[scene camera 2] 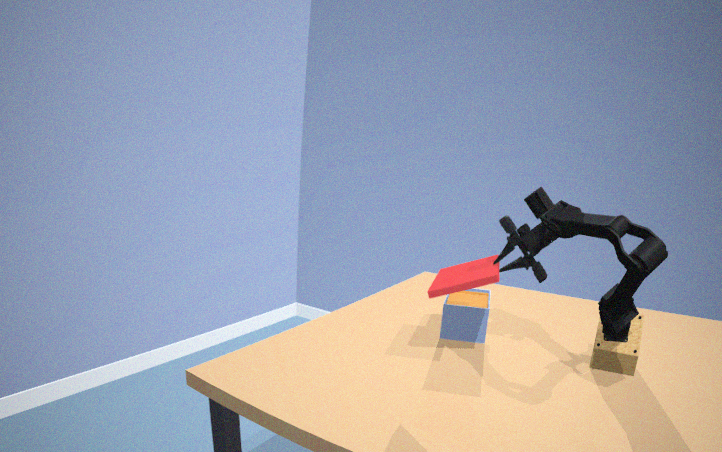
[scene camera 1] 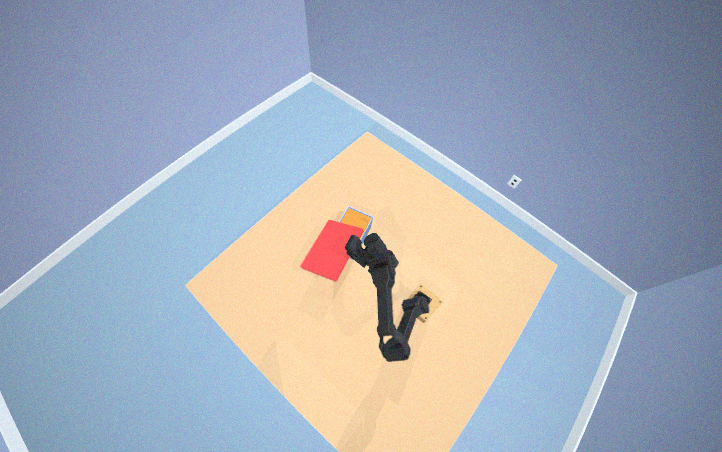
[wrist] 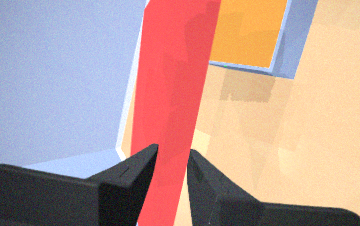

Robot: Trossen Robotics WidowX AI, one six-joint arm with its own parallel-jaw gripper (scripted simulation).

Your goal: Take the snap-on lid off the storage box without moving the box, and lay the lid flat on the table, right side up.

A red lid shows in scene camera 2, in scene camera 1 and in the wrist view (175,51). The same spot on the red lid: (scene camera 1: 327,258) is (scene camera 2: 468,275).
